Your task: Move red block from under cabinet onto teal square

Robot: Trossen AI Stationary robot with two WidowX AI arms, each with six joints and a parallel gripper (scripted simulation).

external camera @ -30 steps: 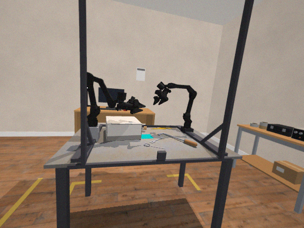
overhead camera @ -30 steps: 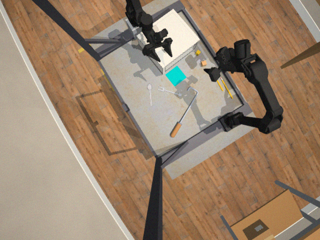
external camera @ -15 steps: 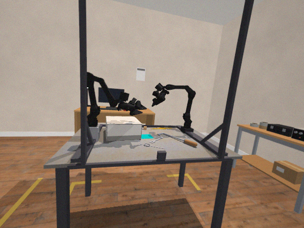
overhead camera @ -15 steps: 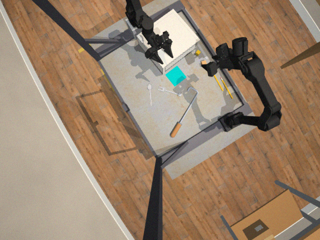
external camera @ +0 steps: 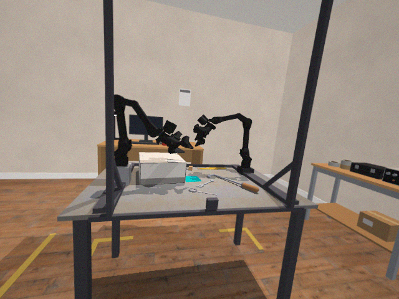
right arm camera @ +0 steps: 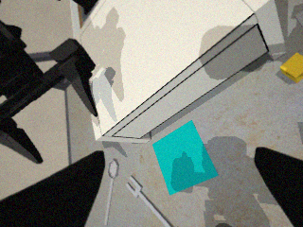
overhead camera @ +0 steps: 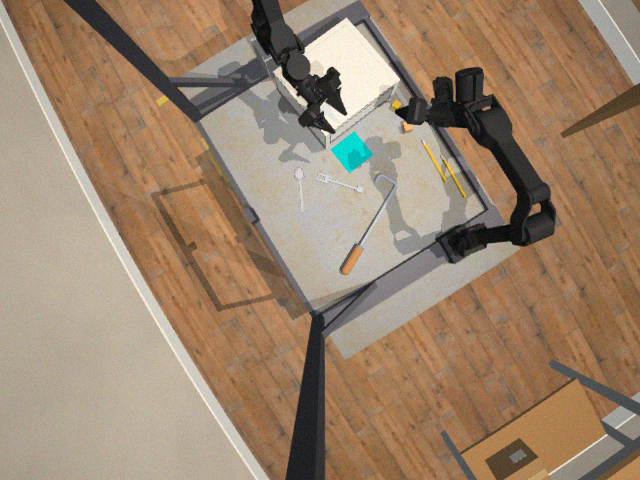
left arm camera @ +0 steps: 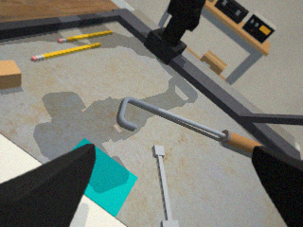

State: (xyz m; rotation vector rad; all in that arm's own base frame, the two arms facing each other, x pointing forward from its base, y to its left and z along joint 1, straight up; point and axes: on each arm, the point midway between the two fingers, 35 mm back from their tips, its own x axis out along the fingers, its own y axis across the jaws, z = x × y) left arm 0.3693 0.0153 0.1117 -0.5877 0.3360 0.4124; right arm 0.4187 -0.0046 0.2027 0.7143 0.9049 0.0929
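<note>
Now: right hand 240 mm above the wooden cube, 70 mm short of it and 10 mm to the right of it. Round my right hand: teal square (250 mm below, 130 mm behind, 80 mm to the left); then white cabinet (280 mm to the left, 180 mm below, 30 mm behind); then yellow cube (240 mm below, 100 mm to the left, 100 mm ahead).
</note>
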